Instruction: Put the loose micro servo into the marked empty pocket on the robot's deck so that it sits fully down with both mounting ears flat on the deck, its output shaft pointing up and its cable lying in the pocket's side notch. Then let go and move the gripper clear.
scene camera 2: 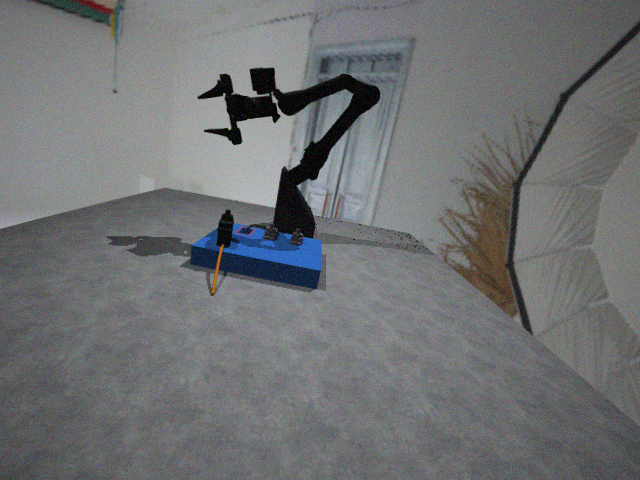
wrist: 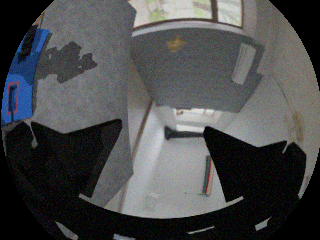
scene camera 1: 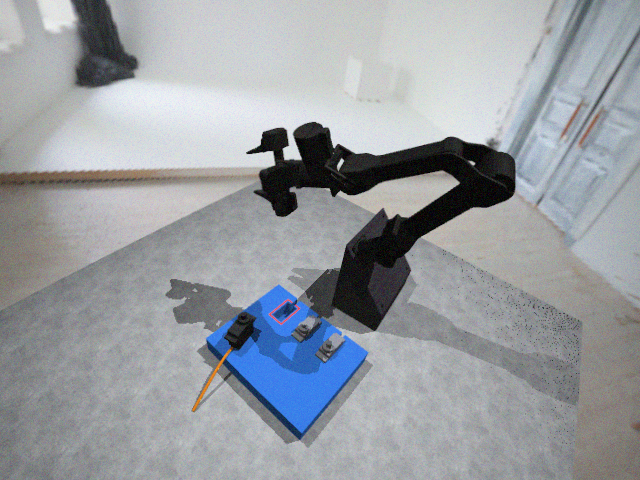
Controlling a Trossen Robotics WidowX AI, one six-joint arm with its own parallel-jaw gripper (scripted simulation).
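Scene camera 1 shows the gripper (scene camera 1: 251, 172), open and holding nothing, along with a black micro servo (scene camera 1: 242, 328) and a blue deck (scene camera 1: 286, 376). In scene camera 2 the gripper (scene camera 2: 200, 114) appears again, as does the deck (scene camera 2: 253, 256). The wrist view, too, has the gripper (wrist: 164, 127) in it.
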